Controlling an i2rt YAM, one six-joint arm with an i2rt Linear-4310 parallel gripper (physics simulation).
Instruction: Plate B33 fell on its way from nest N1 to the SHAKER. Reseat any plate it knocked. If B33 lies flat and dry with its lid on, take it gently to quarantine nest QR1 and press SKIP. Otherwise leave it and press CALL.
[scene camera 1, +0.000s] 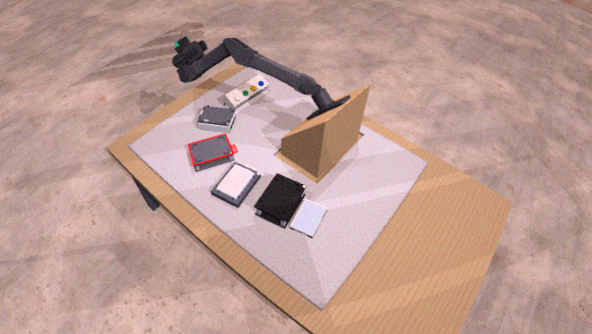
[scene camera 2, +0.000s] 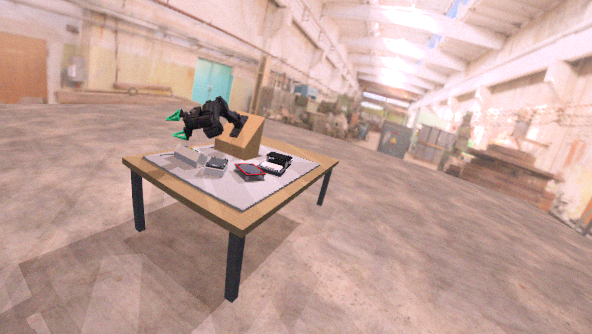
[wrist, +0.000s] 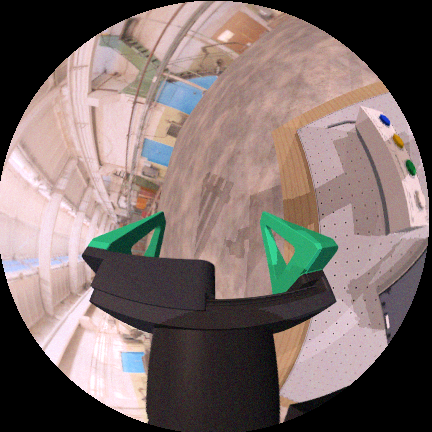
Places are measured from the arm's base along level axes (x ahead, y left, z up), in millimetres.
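Where they show: gripper, fingertip midpoint: (scene camera 2: 169, 127) (wrist: 212, 216); arm's base at its link origin: (scene camera 1: 328, 109) (scene camera 2: 239, 126).
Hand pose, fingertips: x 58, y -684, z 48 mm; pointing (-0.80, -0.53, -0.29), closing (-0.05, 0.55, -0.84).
Observation:
Things, the pixels of their top centre, and the offset from my fingertips. "*": a spot on its surface instead. Level surfaces: height alone.
- white-topped plate at its top centre: (scene camera 1: 235, 179) (scene camera 2: 271, 165) dx +325, dy +539, dz -202 mm
- pale flat piece at its top centre: (scene camera 1: 309, 217) dx +281, dy +838, dz -226 mm
- red-framed dark nest at its top centre: (scene camera 1: 210, 148) (scene camera 2: 250, 167) dx +275, dy +356, dz -194 mm
- pale box with a dark top, surface spot: (scene camera 1: 216, 116) * dx +132, dy +253, dz -185 mm
- button box at its top centre: (scene camera 1: 245, 85) (scene camera 2: 191, 147) dx -81, dy +237, dz -156 mm
- perforated mat at its surface level: dz -240 mm
- wooden table at its surface level: dz -252 mm
- thin dark cable at a spot on its surface: (wrist: 340, 123) * dx -246, dy +183, dz -236 mm
My gripper (scene camera 2: 170, 127) (wrist: 212, 216) is open, with nothing between its green fingers, high beyond the table's edge. A white-topped plate (scene camera 1: 236, 181) (scene camera 2: 273, 167) rests on a dark base. A pale flat piece (scene camera 1: 309, 218) lies on the mat beside a black nest-like unit (scene camera 1: 281, 196) (scene camera 2: 279, 159). A red-framed dark nest (scene camera 1: 211, 149) (scene camera 2: 250, 171) and a pale box with a dark top (scene camera 1: 216, 116) (scene camera 2: 216, 165) stand nearer the button box (scene camera 1: 247, 93) (scene camera 2: 187, 156) (wrist: 387, 170), which has blue, yellow, green and white buttons. Labels, including B33, are unreadable; lid and dryness cannot be told.
A tall wooden wedge (scene camera 1: 325, 135) (scene camera 2: 240, 146) stands on the perforated mat (scene camera 1: 320, 272) (scene camera 2: 242, 200) (wrist: 345, 345), beside the row of units; the arm rises from its sloping side. The wooden table (scene camera 1: 440, 235) (scene camera 2: 190, 192) extends past the mat. A thin dark cable (wrist: 340, 123) lies behind the button box.

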